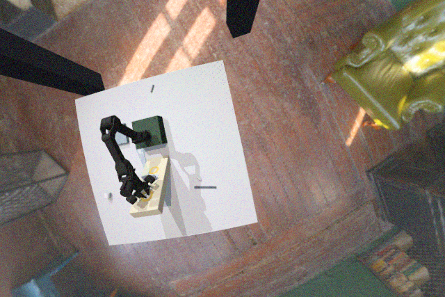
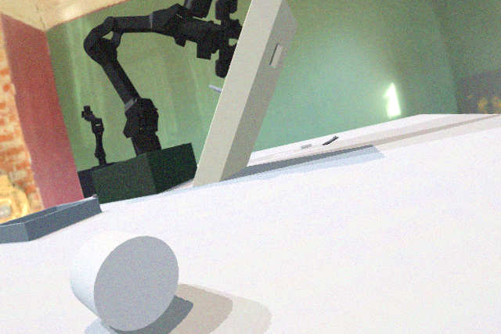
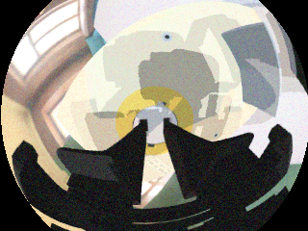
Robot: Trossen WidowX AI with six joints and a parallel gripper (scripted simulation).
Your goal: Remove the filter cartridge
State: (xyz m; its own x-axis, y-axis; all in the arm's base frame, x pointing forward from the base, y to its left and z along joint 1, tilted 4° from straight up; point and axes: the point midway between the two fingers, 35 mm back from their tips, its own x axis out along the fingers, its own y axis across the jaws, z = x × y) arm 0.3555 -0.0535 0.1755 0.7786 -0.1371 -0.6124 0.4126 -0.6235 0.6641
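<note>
Right now my gripper tip is 1 cm short of the round cartridge and 1 cm above it. Also, from my gripper tip: grey-blue tray (48 cm behind, 21 cm to the right, 27 cm below).
</note>
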